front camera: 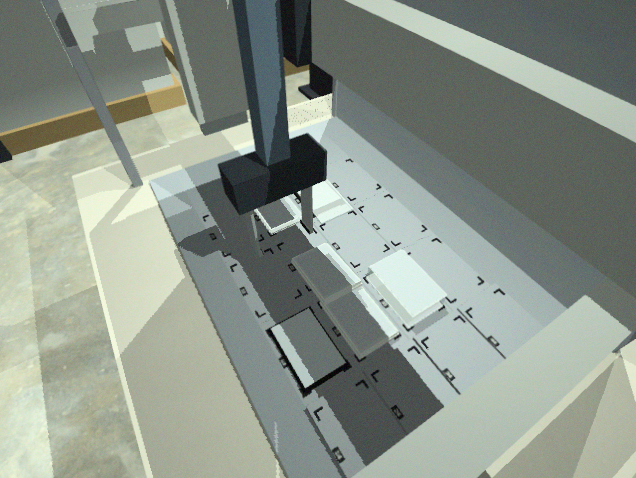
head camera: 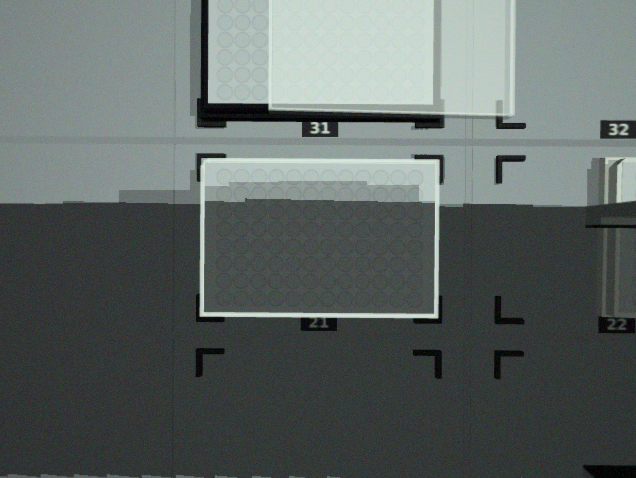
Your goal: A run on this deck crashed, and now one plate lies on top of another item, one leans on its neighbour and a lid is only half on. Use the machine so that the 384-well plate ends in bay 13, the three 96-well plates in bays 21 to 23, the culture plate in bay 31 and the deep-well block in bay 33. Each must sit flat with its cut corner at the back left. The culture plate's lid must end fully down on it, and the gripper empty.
In view: my gripper (front camera: 282, 238), a deep-well block (front camera: 406, 288) and a clear lid (head camera: 429, 66).
The clear lid also shows in the front camera view (front camera: 328, 204). The head camera view misses the deep-well block: it is out of frame.
